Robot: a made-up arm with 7 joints.
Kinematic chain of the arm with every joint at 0, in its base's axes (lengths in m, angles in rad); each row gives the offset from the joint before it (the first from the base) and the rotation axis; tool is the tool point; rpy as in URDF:
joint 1: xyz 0 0 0.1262 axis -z
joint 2: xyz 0 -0.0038 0.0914 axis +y
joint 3: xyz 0 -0.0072 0.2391 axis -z
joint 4: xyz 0 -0.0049 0.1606 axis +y
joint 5: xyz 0 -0.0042 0.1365 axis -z
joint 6: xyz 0 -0.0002 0.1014 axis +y
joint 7: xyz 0 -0.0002 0.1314 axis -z
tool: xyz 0 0 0 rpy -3.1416 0 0
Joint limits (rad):
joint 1: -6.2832..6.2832
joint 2: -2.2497..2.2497
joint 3: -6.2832..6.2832
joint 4: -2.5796..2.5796
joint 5: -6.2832..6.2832
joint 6: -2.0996..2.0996
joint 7: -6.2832..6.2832
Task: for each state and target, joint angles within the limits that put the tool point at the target. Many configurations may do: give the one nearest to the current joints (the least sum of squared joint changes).
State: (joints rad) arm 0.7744 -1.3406 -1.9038 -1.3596 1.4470 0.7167 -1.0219
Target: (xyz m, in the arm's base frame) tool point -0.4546 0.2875 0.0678
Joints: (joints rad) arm 1.2937 -2.0298 -1.4257 -1.5165 1.4746 0.6974 -1.0219
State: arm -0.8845 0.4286 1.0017 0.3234 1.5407 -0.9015 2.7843
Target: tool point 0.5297 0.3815 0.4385
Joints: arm -0.7746 0.9733 0.9709 0.5740 1.6253 -0.9806 2.7843
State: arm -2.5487 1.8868 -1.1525 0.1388 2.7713 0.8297 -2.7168
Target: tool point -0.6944 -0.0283 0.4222
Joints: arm -3.2302 1.2396 -1.1663 0.3216 2.8769 1.0415 -2.7168
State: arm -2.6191 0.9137 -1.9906 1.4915 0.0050 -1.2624 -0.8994
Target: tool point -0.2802 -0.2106 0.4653
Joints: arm -2.8222 0.9336 -1.8795 2.2237 -0.0430 -1.0677 -0.8994
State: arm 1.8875 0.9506 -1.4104 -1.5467 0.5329 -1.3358 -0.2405
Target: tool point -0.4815 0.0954 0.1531
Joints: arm 2.6024 1.5911 -1.8571 -1.3518 0.4078 -1.0246 -0.2405
